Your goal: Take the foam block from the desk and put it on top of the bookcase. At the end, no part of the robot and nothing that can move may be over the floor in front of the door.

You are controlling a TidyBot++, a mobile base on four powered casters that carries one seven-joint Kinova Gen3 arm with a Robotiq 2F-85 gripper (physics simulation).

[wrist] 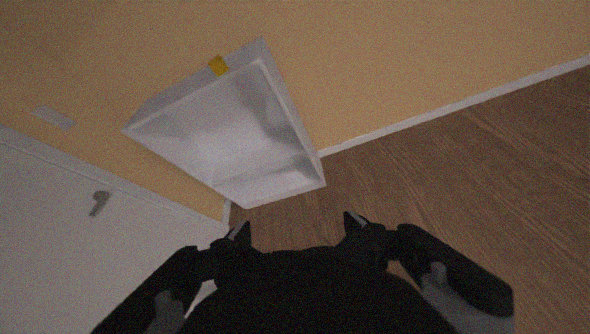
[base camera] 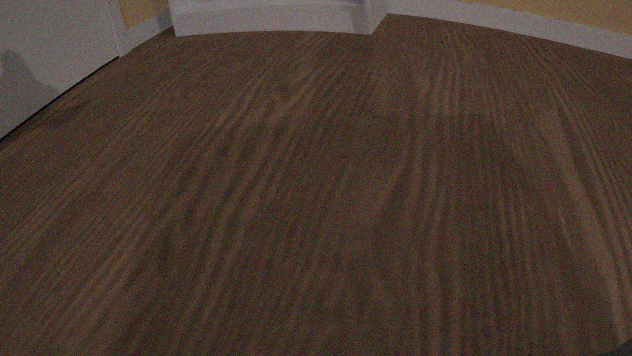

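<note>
The yellow foam block sits on top of the white bookcase, near the middle of its front edge. The bookcase stands against the tan wall. My gripper is open and empty, with its fingers wide apart. It is well back from the block and the bookcase, touching neither. The white door is on the left in both views. The desk does not show in either view.
Brown wood floor stretches before the bookcase and along the door. The door has a grey handle. A light plate is on the tan wall. A shadow falls on the door in the base view.
</note>
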